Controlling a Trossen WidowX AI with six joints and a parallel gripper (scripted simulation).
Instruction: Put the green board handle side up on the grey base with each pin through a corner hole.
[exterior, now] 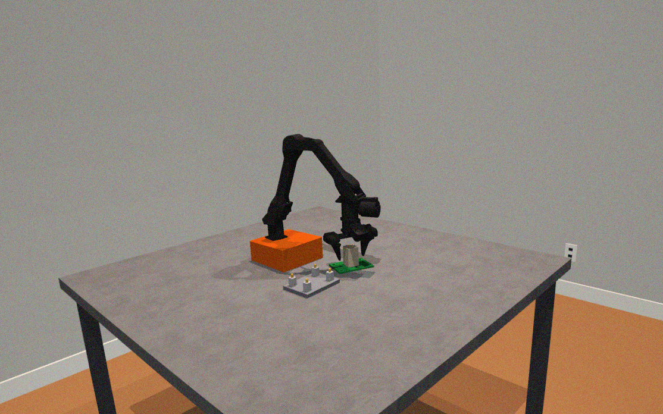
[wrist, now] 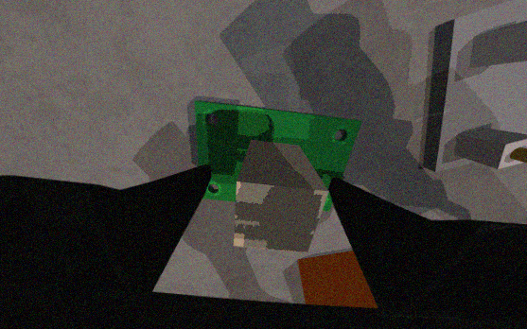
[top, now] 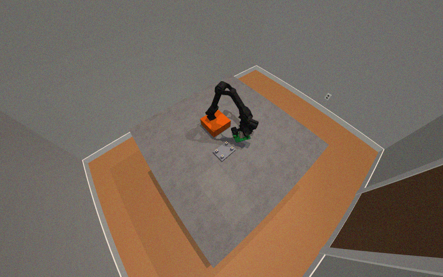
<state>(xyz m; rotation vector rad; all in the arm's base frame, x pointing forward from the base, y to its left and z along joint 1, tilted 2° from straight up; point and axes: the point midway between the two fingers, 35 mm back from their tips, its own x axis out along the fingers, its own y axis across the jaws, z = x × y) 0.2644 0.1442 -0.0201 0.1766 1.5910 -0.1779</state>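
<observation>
Now: the green board 1 cm below my gripper tip. The rest, counted from my gripper tip: grey base 20 cm to the right, 5 cm ahead, 3 cm below.
</observation>
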